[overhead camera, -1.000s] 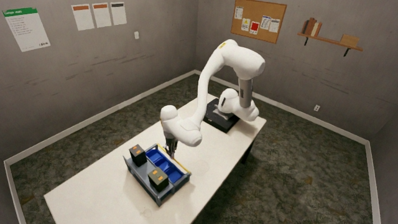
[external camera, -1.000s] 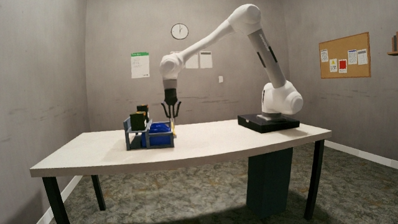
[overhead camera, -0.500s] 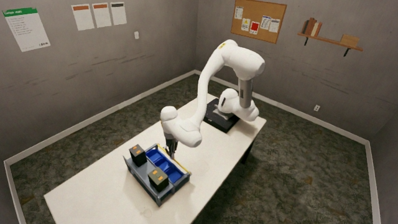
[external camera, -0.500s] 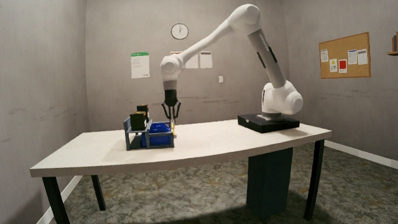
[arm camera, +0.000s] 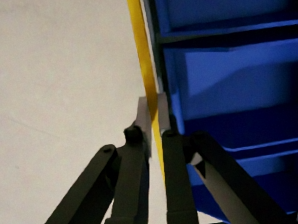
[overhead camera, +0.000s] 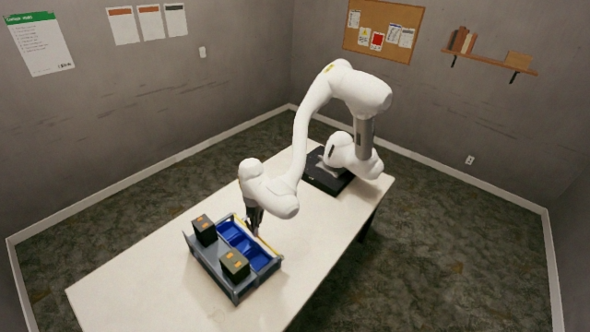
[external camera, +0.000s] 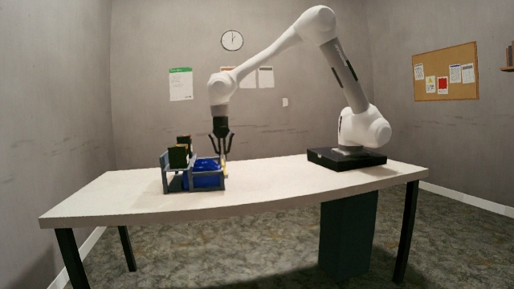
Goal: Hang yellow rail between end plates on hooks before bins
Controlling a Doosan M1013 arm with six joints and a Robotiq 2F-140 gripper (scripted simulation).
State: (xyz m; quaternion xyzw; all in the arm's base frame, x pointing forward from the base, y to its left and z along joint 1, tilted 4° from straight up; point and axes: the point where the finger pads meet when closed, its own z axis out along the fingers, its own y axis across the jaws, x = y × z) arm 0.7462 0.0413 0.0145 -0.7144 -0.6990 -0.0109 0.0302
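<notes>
The yellow rail lies 30 mm below my hand.
</notes>
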